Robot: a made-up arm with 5 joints.
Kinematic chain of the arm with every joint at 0, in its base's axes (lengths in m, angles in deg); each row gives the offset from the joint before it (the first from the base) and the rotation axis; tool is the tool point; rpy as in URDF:
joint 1: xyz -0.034 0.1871 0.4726 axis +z
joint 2: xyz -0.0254 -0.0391 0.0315 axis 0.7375 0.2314 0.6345
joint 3: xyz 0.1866 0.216 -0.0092 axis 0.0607 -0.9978 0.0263
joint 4: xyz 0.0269 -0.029 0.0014 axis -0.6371 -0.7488 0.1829
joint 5: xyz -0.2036 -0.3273 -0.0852 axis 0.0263 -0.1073 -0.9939
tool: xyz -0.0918 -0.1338 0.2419 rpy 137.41 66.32 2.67
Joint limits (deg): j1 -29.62..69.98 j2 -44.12..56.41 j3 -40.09..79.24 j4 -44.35..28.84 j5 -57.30..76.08
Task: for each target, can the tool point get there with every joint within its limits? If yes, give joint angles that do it. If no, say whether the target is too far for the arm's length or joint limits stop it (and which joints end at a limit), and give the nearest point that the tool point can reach.
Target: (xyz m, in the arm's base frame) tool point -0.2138 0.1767 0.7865
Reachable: yes | joints -20.51 -20.70 -24.57 9.77 51.86
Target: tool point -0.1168 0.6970 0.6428
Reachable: no: joint limits stop it (at a limit: joint 1, joint 2, joint 5) | nearest point -0.1467 0.3460 0.6726 | short by 0.354 m
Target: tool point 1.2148 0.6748 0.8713
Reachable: no: too far | nearest point 0.3561 0.3394 0.6422 | short by 0.950 m
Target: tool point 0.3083 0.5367 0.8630
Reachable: no: joint limits stop it (at a limit: joint 1, joint 3, joint 4, joint 5) | nearest point 0.2959 0.3650 0.7213 | short by 0.223 m
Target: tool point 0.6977 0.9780 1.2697
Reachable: no: too far | nearest point 0.2961 0.3665 0.7195 | short by 0.915 m
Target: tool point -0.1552 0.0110 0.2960
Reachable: yes | joints 12.65 46.88 43.80 -7.50 56.64
